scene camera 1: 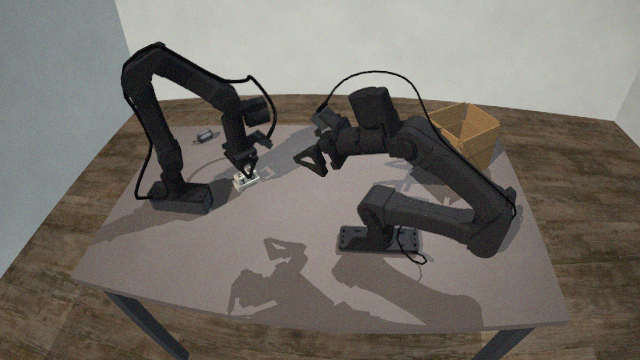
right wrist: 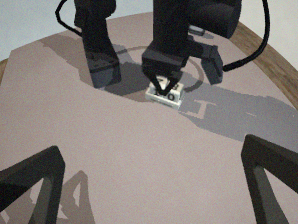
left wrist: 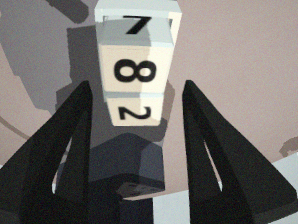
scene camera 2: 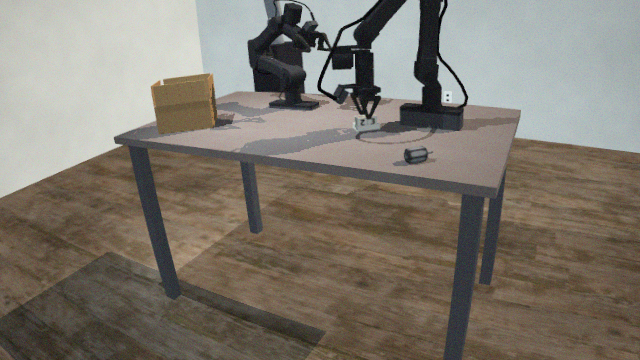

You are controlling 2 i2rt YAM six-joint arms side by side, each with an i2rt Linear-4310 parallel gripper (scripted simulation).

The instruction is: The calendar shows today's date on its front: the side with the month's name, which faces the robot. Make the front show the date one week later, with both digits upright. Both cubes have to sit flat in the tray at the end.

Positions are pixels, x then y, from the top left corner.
Labels:
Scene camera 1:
left gripper: 245,173
right gripper: 305,146
cardboard box: 478,149
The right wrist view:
left gripper: 166,86
right gripper: 150,153
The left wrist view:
left gripper: 137,87
white cube: 125,108
arm base: 127,153
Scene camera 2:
left gripper: 365,117
right gripper: 321,50
cardboard box: 186,106

